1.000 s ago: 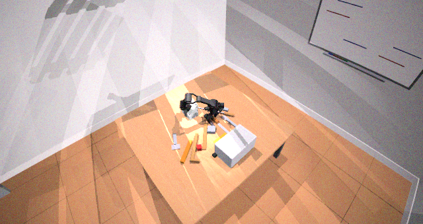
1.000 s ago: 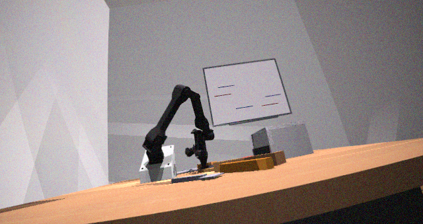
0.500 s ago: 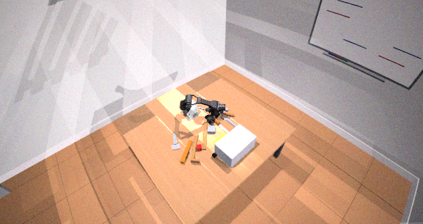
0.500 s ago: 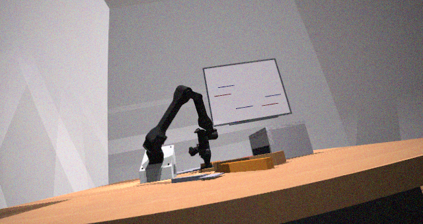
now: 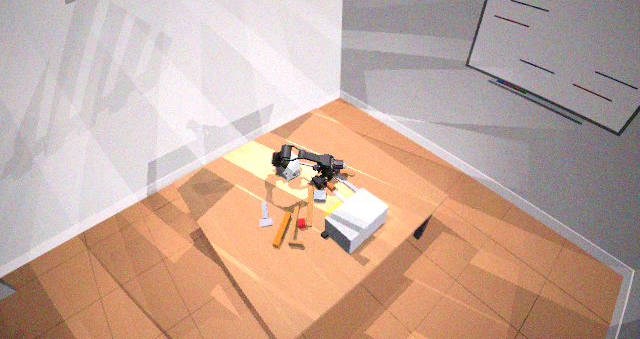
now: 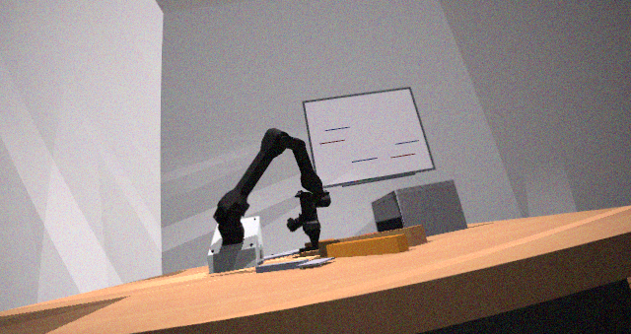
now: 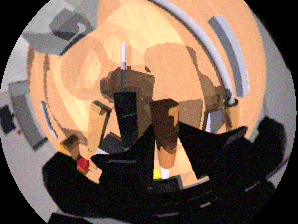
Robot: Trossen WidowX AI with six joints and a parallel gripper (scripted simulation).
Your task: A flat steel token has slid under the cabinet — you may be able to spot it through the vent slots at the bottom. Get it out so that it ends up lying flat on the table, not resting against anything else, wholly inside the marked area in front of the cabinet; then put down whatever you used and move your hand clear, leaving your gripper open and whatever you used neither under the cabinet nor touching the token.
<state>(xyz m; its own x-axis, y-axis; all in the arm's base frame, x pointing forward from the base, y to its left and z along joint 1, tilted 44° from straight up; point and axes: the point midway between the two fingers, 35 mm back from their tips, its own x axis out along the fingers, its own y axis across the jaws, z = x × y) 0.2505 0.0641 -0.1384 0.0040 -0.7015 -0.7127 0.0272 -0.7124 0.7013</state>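
The grey block is 6 cm ahead of my gripper tip, 10 cm to the right of it and 1 cm above it. Also, from my gripper tip: thin wooden stick 7 cm ahead, 18 cm to the right; red block 15 cm ahead, 30 cm to the right, 1 cm above; grey bar 11 cm behind, 16 cm to the left.
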